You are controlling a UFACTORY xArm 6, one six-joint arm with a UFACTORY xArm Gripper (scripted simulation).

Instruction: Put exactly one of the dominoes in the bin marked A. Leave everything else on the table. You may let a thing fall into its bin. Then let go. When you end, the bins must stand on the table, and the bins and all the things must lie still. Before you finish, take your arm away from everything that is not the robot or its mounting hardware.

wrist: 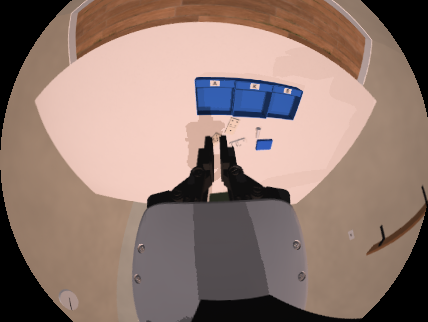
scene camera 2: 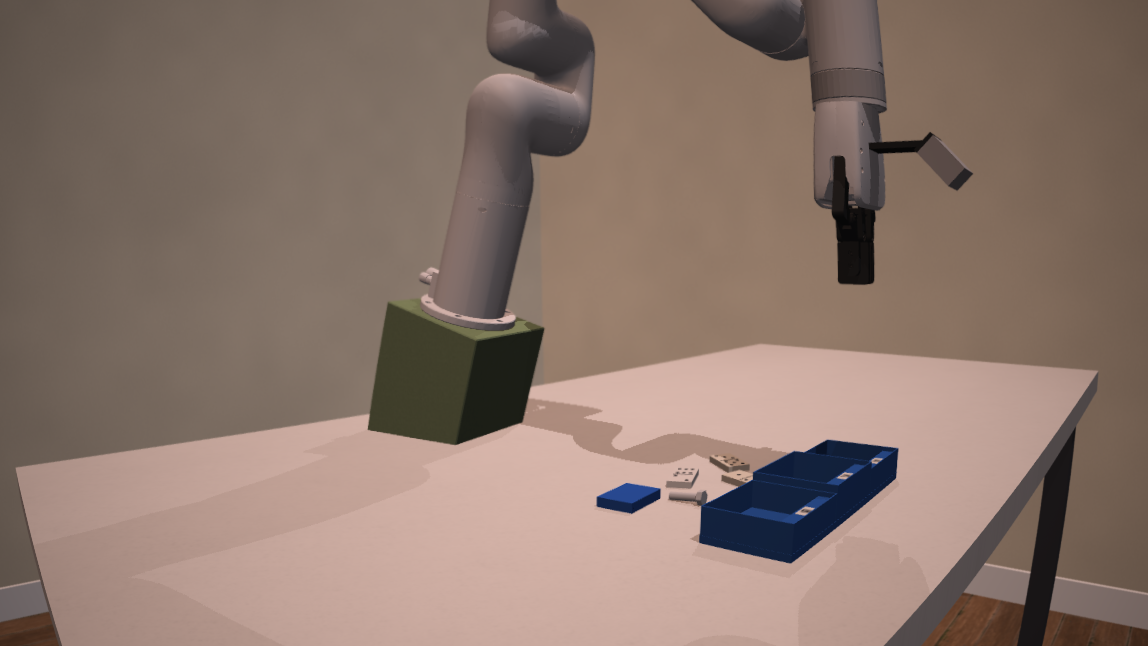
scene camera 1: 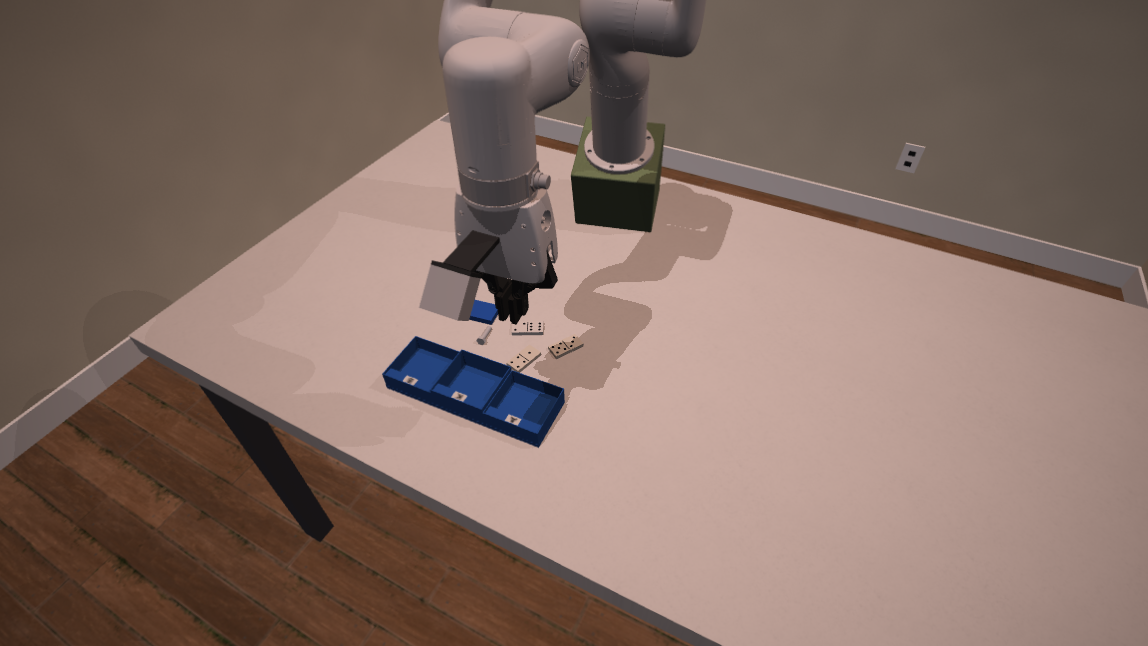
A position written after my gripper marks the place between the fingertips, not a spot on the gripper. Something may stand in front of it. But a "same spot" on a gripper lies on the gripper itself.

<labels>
my gripper: wrist; scene camera 2; scene camera 1 513, 314
joined blue bins: wrist; scene camera 2 766, 497; scene camera 1
same spot on my gripper: (wrist: 195, 187) = (scene camera 2: 872, 222)
same spot on joined blue bins: (wrist: 254, 98) = (scene camera 1: 467, 387)
</labels>
